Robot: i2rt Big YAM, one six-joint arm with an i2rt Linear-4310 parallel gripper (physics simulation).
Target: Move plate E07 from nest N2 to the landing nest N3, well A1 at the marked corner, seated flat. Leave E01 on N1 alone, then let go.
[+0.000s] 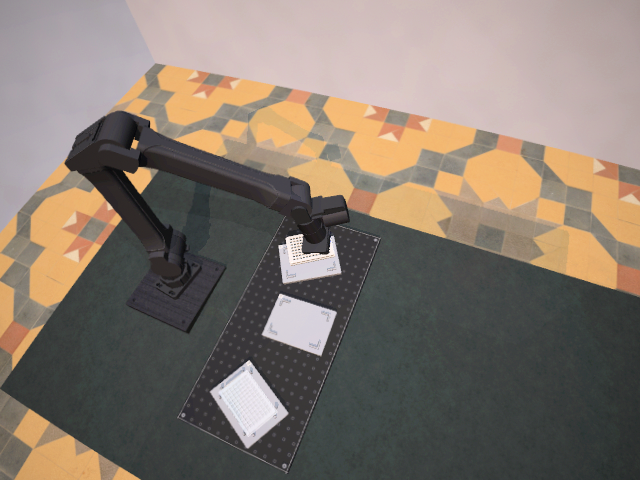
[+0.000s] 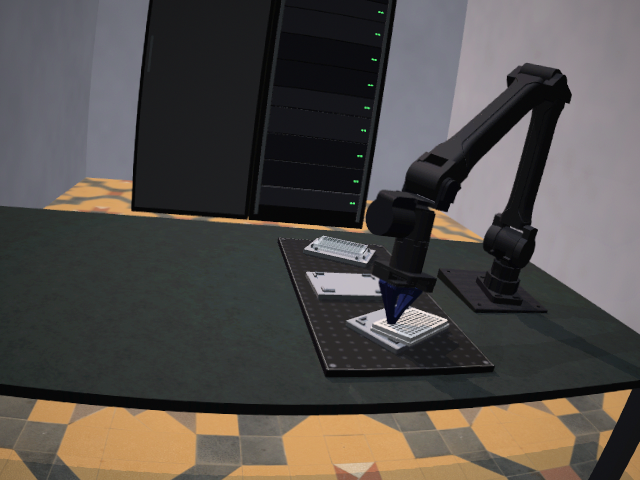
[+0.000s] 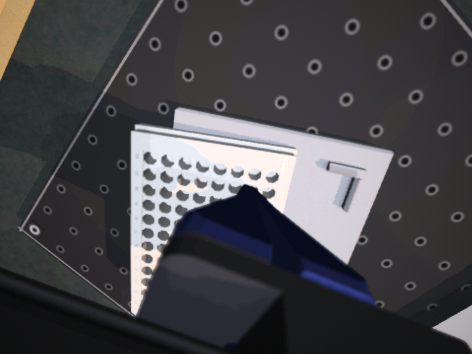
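A cream well plate [image 1: 296, 253] [image 2: 424, 324] [image 3: 215, 156] lies askew on the far nest [image 1: 311, 273] [image 2: 368, 329] [image 3: 320, 200]. It is shifted sideways, overhangs one side and is not inside the corner guides. My gripper [image 2: 393, 321] [image 3: 244, 195] is shut on nothing; its blue tips are together at or just above the plate's top, and contact is unclear. The middle nest [image 1: 299, 325] [image 2: 345, 285] holds no plate. A clear plate [image 1: 248, 401] [image 2: 338, 245] sits on the third nest [image 1: 248, 441]. No plate or nest labels are readable, and the gripper hides part of the cream plate.
The nests stand in a row on a black perforated board [image 1: 237, 330] [image 2: 356, 358] [image 3: 315, 45]. The arm's base plate [image 1: 199, 310] [image 2: 465, 302] is beside the board. A dark server rack [image 2: 264, 155] stands beyond the table.
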